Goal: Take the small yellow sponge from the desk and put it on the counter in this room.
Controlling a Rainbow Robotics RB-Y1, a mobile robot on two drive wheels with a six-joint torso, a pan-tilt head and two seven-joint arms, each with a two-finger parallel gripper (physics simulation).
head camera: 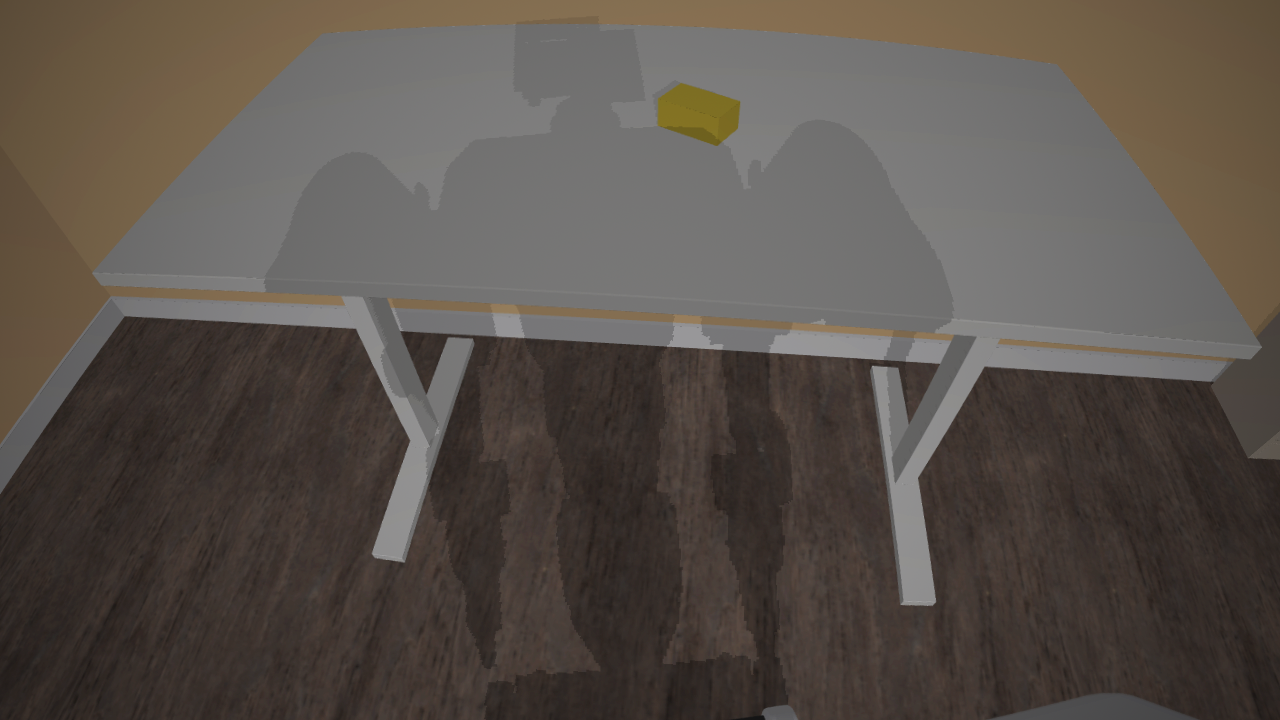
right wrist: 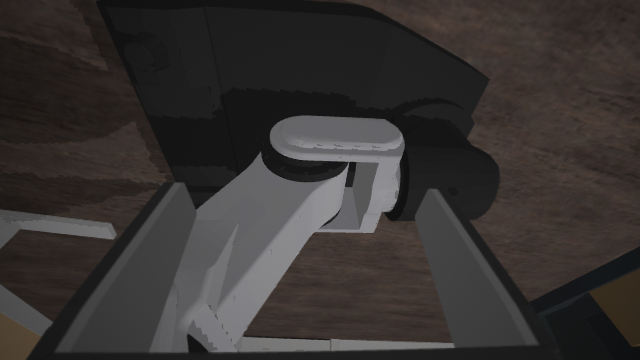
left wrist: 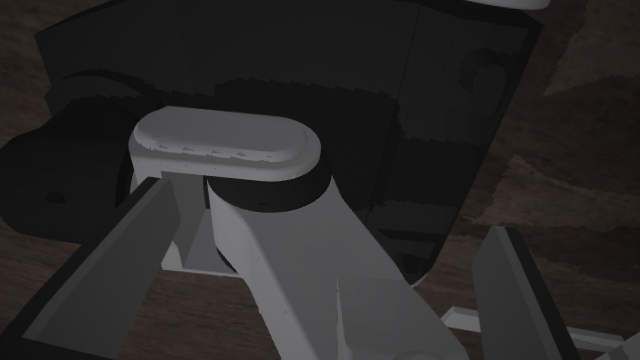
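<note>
The small yellow sponge lies on the desk, toward its far edge and a little right of the middle in the head view. The desk stands straight in front of me. My left gripper is open with its fingers wide apart and no object between them. My right gripper is open too, wide and empty. Neither gripper shows in the head view, and both are away from the sponge. The counter cannot be made out in these views.
The desk's white legs stand on the dark wood floor. A tan wall rises behind the desk. A pale cabinet edge shows at the right. My base and torso show in both wrist views. A dark shelf frame is at the right wrist view's lower right.
</note>
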